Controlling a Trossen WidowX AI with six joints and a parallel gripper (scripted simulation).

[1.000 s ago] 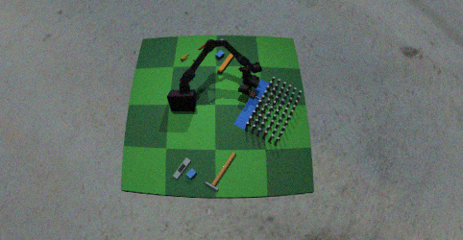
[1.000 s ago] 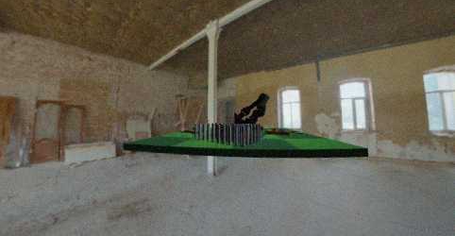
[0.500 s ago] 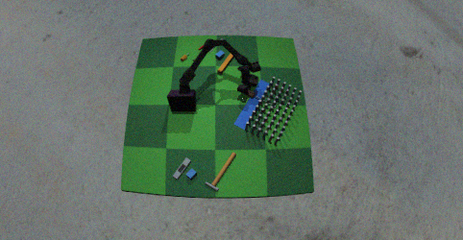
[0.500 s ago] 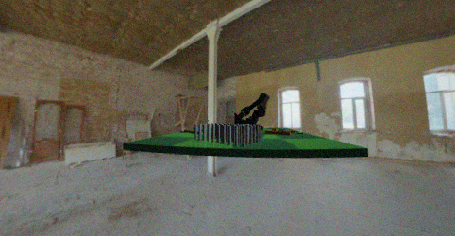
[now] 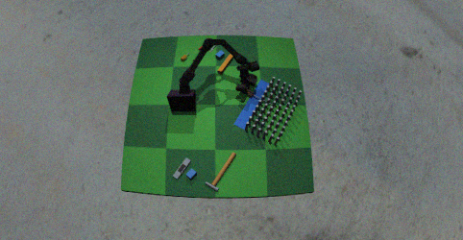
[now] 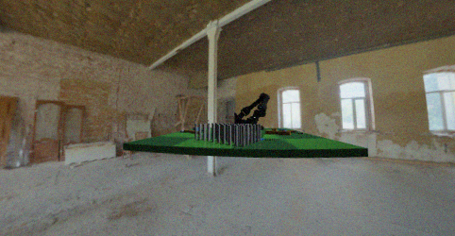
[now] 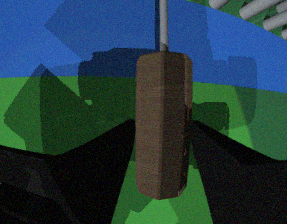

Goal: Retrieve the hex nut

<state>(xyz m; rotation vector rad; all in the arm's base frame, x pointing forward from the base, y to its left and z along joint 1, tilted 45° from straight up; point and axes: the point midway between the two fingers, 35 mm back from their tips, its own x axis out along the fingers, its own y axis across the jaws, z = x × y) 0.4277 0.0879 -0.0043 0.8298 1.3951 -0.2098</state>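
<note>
My gripper tip is now 30 mm short of the blue taped strip, 80 mm to the left of it and 20 mm above it. Also, from my gripper tip: orange bar (100 mm behind, 280 mm to the left); red stick (240 mm behind, 500 mm to the left, 10 mm below); grey block (490 mm behind, 500 mm to the right).
</note>
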